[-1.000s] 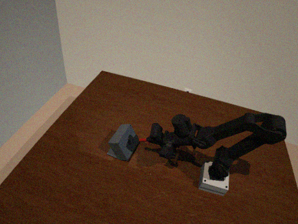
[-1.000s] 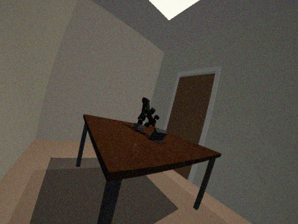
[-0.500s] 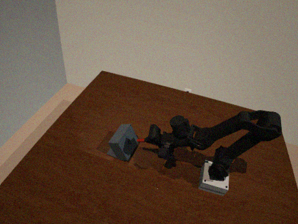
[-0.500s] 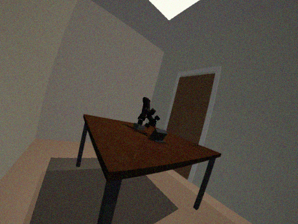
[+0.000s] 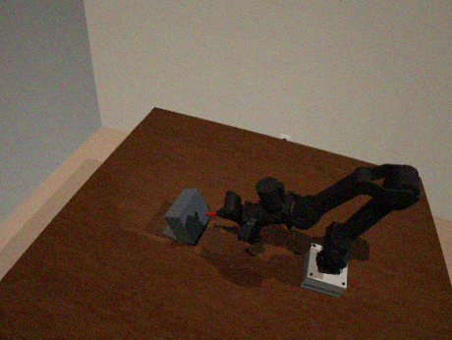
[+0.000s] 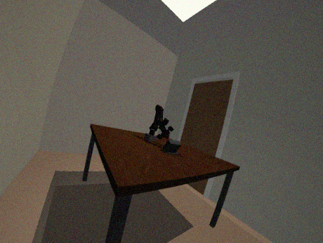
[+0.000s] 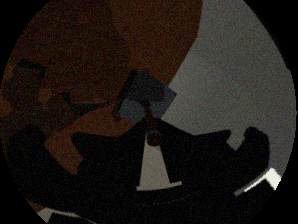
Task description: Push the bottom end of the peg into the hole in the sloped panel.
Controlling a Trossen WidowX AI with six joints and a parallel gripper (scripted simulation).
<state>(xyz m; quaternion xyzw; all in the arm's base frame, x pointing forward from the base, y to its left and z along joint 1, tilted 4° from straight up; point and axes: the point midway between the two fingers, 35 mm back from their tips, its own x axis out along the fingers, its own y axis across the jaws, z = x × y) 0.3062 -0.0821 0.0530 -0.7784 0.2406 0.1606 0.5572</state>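
Right now my gripper tip is 9 cm short of the grey sloped panel, 6 cm above it and 2 cm to the left of it.
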